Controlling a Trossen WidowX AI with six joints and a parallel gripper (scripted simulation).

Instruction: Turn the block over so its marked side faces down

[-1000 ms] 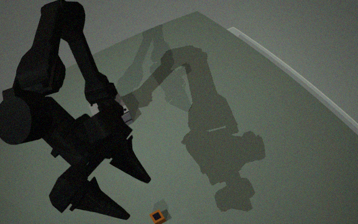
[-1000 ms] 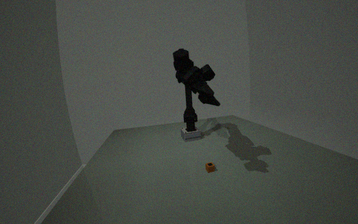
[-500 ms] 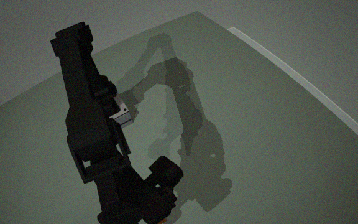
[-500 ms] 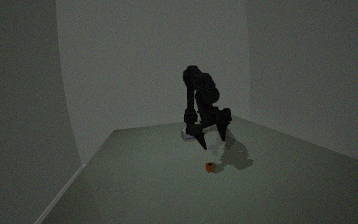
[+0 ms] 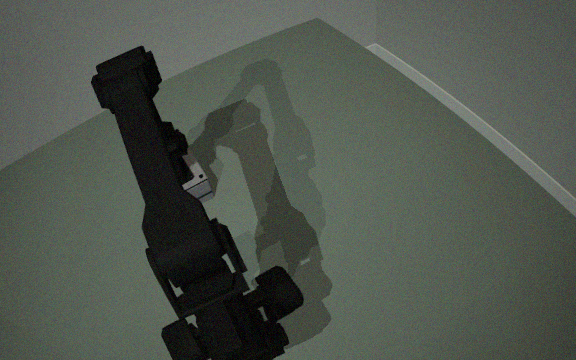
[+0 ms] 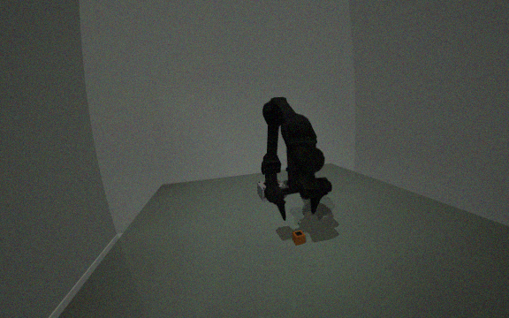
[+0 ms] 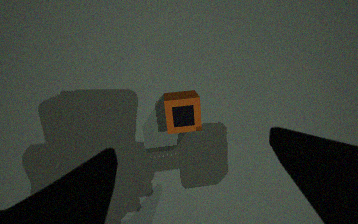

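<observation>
Right now the orange block is 7 cm below my gripper tip.
</observation>
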